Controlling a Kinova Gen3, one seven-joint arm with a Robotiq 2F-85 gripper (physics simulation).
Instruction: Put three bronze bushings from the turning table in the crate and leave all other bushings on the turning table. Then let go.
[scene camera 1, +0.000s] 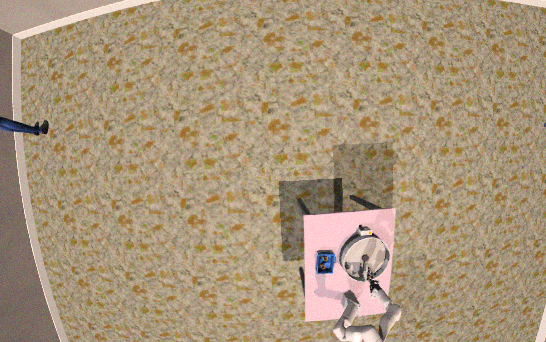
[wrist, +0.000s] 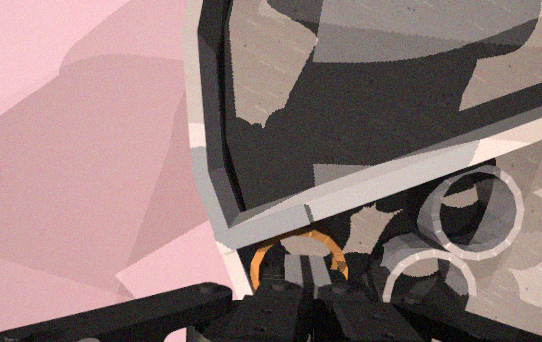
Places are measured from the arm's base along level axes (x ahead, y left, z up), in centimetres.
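Pixels of known places: gripper, fingertip midpoint: (scene camera 1: 369, 279) (wrist: 301, 281); arm's base, link origin: (scene camera 1: 352, 307).
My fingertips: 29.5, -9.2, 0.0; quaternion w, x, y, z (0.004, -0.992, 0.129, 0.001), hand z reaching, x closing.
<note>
For each thing: its top centre in the pictures, then the offset to it from my fingertips, as dx, dy, dz. "spot": a spot on its surface instead. Level surfaces: height alone.
- bronze bushing, top centre: (wrist: 298, 275) -0.1, -0.1, -1.2
- blue crate, top centre: (scene camera 1: 325, 264) +10.4, +39.1, -5.3
- pink table, surface height: dz -10.4
- pale bar, surface spot: (wrist: 395, 172) spot: +4.3, +3.1, -0.9
- dark hub, top centre: (scene camera 1: 365, 258) +17.9, +4.7, -4.2
- small white box, top centre: (scene camera 1: 366, 233) +41.0, +7.9, -4.5
The turning table (scene camera 1: 378, 250) (wrist: 193, 100) is a round pale disc with a raised rim. A bronze bushing (wrist: 340, 250) stands on it in the corner between the rim and a pale straight bar, partly hidden by the fingers in the wrist view. Grey bushings (wrist: 518, 212) (wrist: 471, 280) stand to its right. My gripper (scene camera 1: 371, 280) (wrist: 301, 281) is shut and empty, its fingertips seen over the bronze bushing's opening; their height above it is unclear. The blue crate (scene camera 1: 326, 272) holds two bronze bushings (scene camera 1: 325, 259) (scene camera 1: 322, 266).
The pink table (scene camera 1: 320, 230) carries the crate left of the turning table. The pale bar (wrist: 395, 172) runs inward from the rim beside the bushings. A dark hub (scene camera 1: 365, 258) stands at the disc's middle. A small white box (scene camera 1: 365, 231) sits at the turning table's back edge.
</note>
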